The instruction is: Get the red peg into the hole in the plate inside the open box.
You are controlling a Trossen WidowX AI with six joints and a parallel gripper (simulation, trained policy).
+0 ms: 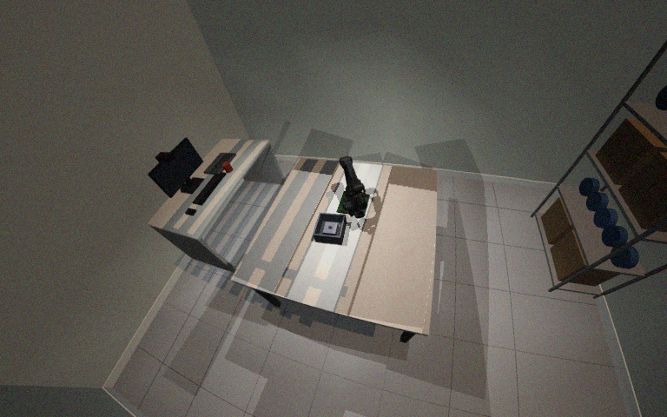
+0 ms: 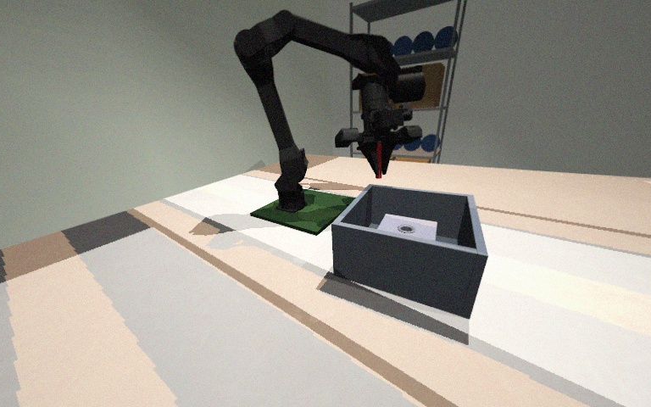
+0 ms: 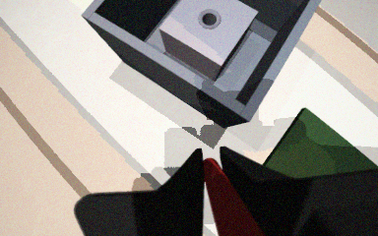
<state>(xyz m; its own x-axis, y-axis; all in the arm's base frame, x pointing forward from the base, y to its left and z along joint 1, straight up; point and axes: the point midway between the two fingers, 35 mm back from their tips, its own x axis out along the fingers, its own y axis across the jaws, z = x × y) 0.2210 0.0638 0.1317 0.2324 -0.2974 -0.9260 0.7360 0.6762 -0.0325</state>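
My gripper tip is 90 mm short of the dark box, 130 mm to the left of it and 80 mm above it. Round my gripper tip: red peg (10 mm behind, 10 mm to the left, 30 mm above).
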